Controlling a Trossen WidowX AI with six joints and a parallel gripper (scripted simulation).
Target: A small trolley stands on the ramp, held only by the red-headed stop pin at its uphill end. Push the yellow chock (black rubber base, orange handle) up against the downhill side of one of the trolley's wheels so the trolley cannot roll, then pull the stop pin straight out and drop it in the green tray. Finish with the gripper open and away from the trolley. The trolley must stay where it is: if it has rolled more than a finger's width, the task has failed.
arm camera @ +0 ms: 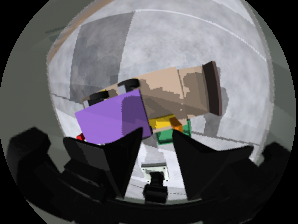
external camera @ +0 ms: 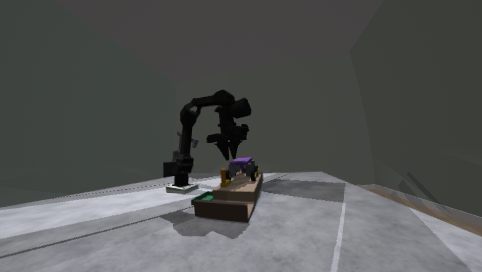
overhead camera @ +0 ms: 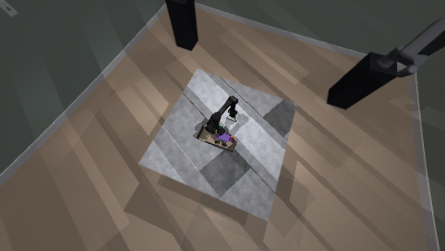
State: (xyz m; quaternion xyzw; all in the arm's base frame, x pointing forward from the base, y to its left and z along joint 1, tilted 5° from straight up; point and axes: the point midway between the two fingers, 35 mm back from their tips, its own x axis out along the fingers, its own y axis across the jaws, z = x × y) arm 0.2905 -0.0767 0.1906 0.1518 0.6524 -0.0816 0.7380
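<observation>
Now: gripper tip 18 cm to the right of the red-headed stop pin, 3 cm above it and 1 cm short of it. Round my gripper tip: wooden ramp: 11 cm below, 8 cm to the left, 2 cm ahead; then yellow chock: 8 cm below, 2 cm behind, 1 cm to the right; then purple trolley: 9 cm to the left, 5 cm below, 2 cm ahead.
</observation>
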